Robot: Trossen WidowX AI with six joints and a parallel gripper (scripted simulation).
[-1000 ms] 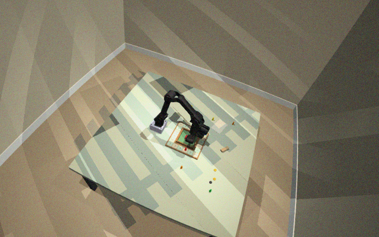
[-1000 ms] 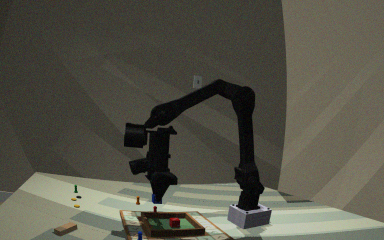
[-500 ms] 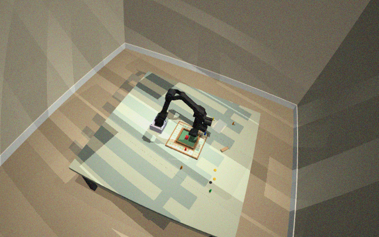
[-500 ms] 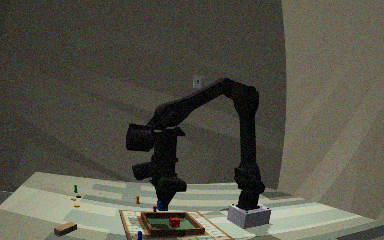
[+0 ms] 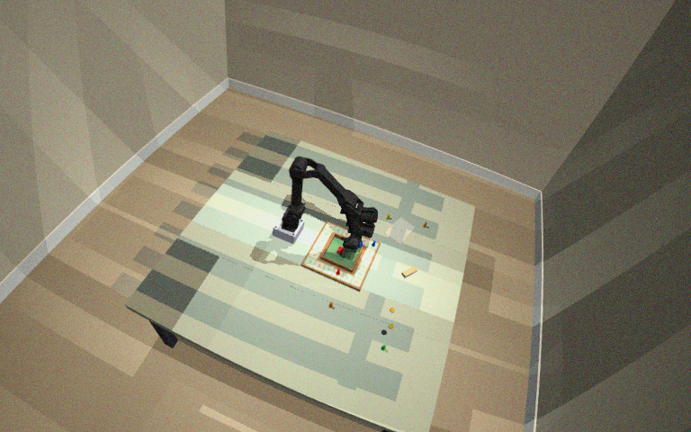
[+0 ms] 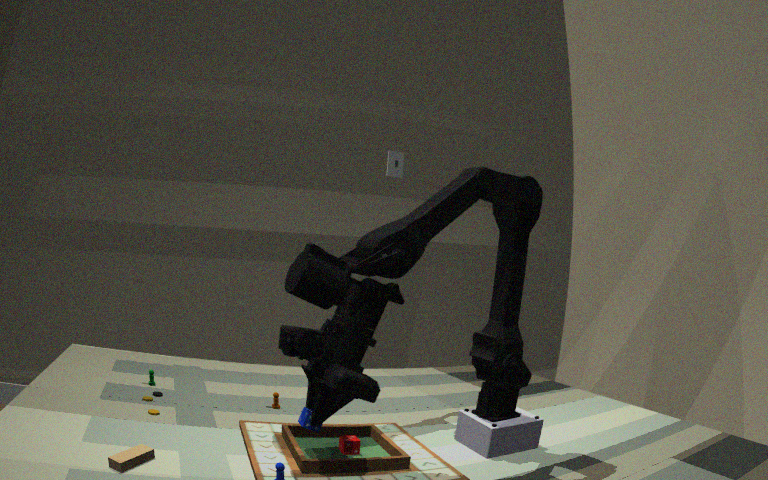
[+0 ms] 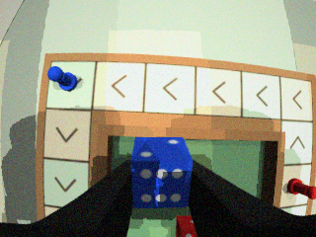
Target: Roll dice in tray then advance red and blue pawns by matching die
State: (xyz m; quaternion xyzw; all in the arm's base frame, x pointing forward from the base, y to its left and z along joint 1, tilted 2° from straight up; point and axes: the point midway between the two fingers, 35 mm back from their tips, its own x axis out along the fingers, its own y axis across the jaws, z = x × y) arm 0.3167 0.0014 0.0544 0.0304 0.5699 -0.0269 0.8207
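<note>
Right now my gripper tip is 14 cm to the left of the red pawn, 5 cm past it and 5 cm above it. Also, from my gripper tip: blue pawn (7 cm to the left, 7 cm ahead, 5 cm below); then green tray (7 cm below, 6 cm behind, 3 cm to the right); then wooden block (26 cm ahead, 7 cm below, 1 cm to the right).
</note>
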